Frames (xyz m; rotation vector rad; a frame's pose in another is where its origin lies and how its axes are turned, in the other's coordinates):
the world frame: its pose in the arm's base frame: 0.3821 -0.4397 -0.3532 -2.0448 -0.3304 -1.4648
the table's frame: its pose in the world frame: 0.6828 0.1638 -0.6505 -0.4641 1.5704 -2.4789
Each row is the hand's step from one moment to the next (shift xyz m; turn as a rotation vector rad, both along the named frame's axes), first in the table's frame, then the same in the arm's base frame.
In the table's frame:
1: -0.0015 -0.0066 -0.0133 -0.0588 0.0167 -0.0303
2: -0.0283 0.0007 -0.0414 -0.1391 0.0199 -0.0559
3: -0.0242 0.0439 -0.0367 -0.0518 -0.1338 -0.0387
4: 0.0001 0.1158 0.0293 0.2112 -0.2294 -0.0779
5: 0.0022 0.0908 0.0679 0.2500 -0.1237 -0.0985
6: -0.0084 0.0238 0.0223 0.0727 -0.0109 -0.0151
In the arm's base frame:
1: 0.0068 -0.0109 -0.0076 0.0063 -0.0570 0.0370
2: 0.0101 -0.0491 0.0019 0.0329 -0.1175 0.0894
3: -0.0317 -0.0515 0.0144 0.1438 -0.0319 -0.0198
4: -0.1080 0.0029 0.0509 0.1366 0.0767 -0.2806
5: -0.0858 0.0420 0.0611 0.0242 0.0568 -0.2893
6: -0.0192 0.0106 0.0255 -0.0164 0.0233 -0.0694

